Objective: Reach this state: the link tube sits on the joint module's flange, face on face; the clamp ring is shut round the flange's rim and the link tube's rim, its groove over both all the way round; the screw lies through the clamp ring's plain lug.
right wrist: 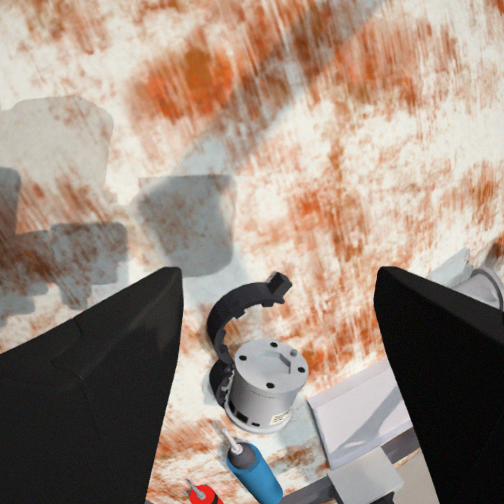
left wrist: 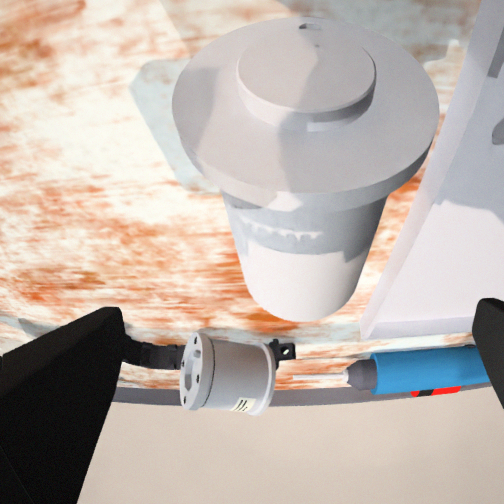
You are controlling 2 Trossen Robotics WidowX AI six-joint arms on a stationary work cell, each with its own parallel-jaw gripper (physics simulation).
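The pale grey link tube (left wrist: 305, 165) fills the left wrist view, with its wide flange and raised boss at the far end and its tube end nearer my fingers. It is apart from both fingers. My left gripper (left wrist: 300, 312) is open and empty around the tube end. The grey joint module (right wrist: 265, 385) stands flange up on the table, and it also shows in the left wrist view (left wrist: 227, 372). The black clamp ring (right wrist: 235, 310) lies open beside it. My right gripper (right wrist: 277, 272) is open, empty and high above them. I see no screw.
A blue-handled screwdriver (right wrist: 252, 470) lies near the joint module, and it also shows in the left wrist view (left wrist: 420, 370). A red-handled tool (right wrist: 202, 495) lies beside it. A white angled fixture (right wrist: 360, 415) stands to the right, close to the link tube in the left wrist view (left wrist: 450, 210).
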